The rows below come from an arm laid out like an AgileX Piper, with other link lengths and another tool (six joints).
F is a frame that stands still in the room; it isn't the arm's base.
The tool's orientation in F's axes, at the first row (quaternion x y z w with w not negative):
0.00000, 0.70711, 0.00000, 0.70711
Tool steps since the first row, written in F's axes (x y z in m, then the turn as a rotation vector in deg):
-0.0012, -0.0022, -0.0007, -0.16, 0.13, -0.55
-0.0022, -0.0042, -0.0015, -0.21, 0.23, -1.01
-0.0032, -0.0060, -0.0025, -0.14, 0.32, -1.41
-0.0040, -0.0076, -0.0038, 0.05, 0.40, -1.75
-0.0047, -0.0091, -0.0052, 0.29, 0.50, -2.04
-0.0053, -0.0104, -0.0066, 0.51, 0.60, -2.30
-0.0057, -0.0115, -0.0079, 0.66, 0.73, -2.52
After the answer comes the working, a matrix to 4 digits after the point.
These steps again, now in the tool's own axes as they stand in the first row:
0.0007, -0.0022, -0.0012, 0.55, 0.13, -0.16
0.0015, -0.0042, -0.0022, 1.01, 0.23, -0.21
0.0025, -0.0060, -0.0032, 1.41, 0.32, -0.14
0.0038, -0.0076, -0.0040, 1.75, 0.40, 0.05
0.0052, -0.0091, -0.0047, 2.04, 0.50, 0.29
0.0066, -0.0104, -0.0053, 2.30, 0.60, 0.51
0.0079, -0.0115, -0.0057, 2.52, 0.73, 0.66

The tool's axes in the first row as the columns of a matrix, in F's axes (rounded; the answer above uses it unrounded):
0.0000, 0.0000, 1.0000
0.0000, 1.0000, 0.0000
-1.0000, 0.0000, 0.0000

